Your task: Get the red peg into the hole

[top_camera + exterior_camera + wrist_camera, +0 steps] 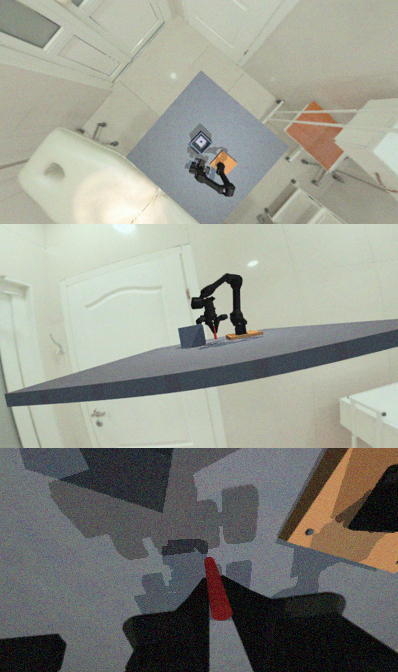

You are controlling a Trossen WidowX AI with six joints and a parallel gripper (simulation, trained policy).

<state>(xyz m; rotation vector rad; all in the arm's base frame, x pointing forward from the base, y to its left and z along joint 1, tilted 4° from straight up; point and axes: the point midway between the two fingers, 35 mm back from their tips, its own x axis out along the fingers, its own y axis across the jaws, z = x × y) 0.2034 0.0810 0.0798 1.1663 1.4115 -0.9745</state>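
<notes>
The pale plate lies 110 mm ahead of my gripper tip, 220 mm to the right of it and 20 mm below it. From my gripper tip the other things lie so: red peg: 10 mm to the right, 10 mm above.
</notes>
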